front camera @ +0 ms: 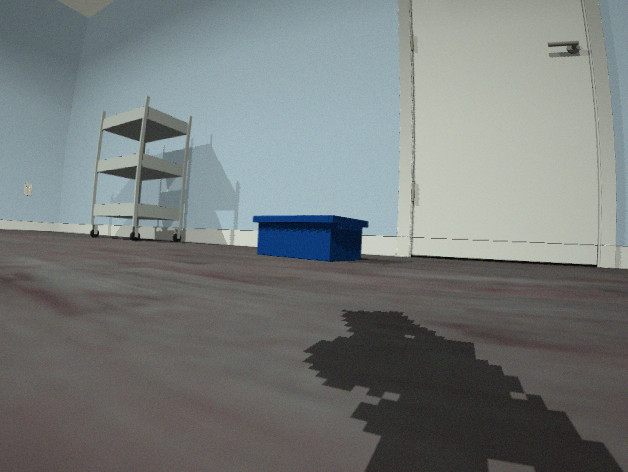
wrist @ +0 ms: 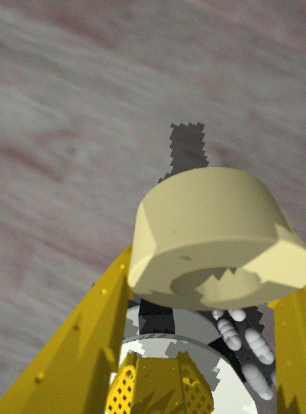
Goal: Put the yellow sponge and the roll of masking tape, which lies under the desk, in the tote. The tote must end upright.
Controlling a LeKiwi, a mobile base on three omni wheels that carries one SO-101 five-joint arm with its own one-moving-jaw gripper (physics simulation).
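Frame: origin at the arm's base, x right, y back, z down, level; metres.
Seen in the pictures: hand at its tool point: (wrist: pixel 142 254); arm's base at its link origin: (wrist: pixel 158 373).
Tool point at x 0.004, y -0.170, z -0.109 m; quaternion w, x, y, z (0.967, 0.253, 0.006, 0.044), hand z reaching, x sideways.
Pixels of each thing's middle, then the offset from my tool point to it.
- masking tape at the middle of its body: (wrist: pixel 206 249) dx +0.023, dy -0.004, dz -0.012 m
- blue tote at the middle of its body: (front camera: pixel 309 237) dx +0.018, dy -0.864, dz +0.138 m
The roll of masking tape (wrist: pixel 205 215), pale cream with a round hole, is in the wrist view, pressed between the two yellow jaws. My gripper (wrist: pixel 212 285) is shut on the roll and holds it above the floor. The blue tote (front camera: pixel 299 241) stands upright on the floor in the front view, a little right of the middle and some way ahead. Its inside is hidden at this low angle. The yellow sponge does not show in either view.
A three-shelf cart (front camera: pixel 138 187) stands by the wall, left of the tote. A closed door (front camera: pixel 502 131) is in the wall at the right. The arm's dark shadow (front camera: pixel 431 375) lies on the floor in front. Part of the robot's base (wrist: pixel 235 385) shows below the jaws.
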